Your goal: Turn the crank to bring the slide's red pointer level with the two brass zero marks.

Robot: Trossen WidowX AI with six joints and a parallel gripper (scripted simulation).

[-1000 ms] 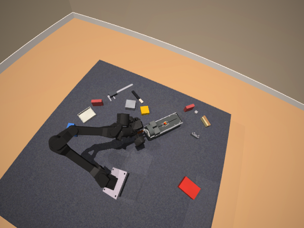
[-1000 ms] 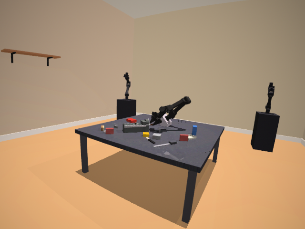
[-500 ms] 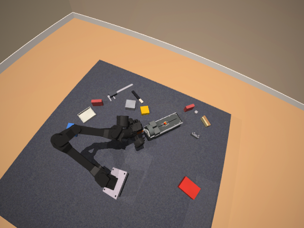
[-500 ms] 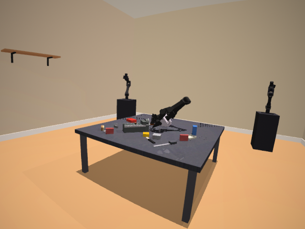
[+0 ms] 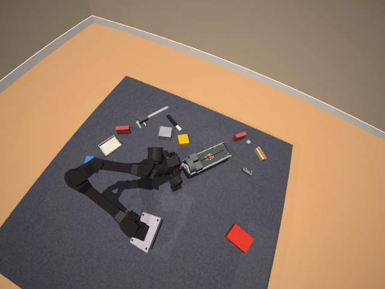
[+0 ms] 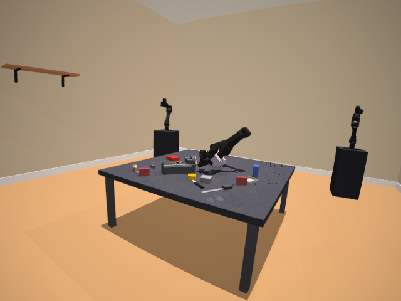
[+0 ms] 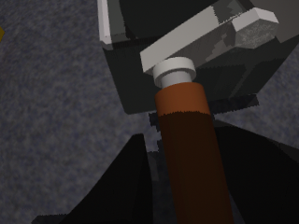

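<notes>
My gripper tip is now 2 cm below the brown crank handle, 1 cm to the right of it and 1 cm past it. Round my gripper tip: grey block: 19 cm ahead, 15 cm to the left, 3 cm below; then yellow block: 18 cm ahead, 4 cm to the left, 3 cm below; then red pointer: 13 cm to the right, 10 cm ahead, 4 cm above.
</notes>
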